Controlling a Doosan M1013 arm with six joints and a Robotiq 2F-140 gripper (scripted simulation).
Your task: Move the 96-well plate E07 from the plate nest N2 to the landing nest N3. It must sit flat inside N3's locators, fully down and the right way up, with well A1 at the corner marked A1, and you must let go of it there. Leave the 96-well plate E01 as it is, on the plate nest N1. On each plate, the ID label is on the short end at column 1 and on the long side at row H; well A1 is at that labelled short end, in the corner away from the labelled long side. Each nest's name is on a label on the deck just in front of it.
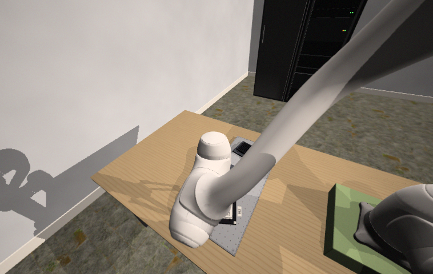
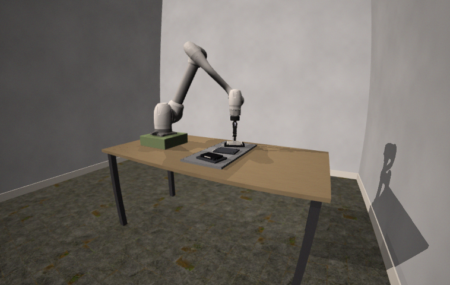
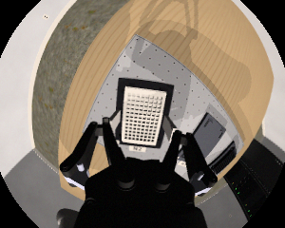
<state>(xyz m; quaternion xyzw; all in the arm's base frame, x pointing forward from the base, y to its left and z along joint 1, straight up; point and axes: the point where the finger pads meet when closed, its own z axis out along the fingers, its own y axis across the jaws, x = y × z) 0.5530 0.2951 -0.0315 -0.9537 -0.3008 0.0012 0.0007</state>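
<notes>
My hand is 2 cm above the white 96-well plate E07. Round my hand: landing nest N3: 20 cm to the right, 6 cm ahead, 3 cm below; n2 label: 8 cm behind, 6 cm to the right, 4 cm below; plate nest N2: 3 cm below.
</notes>
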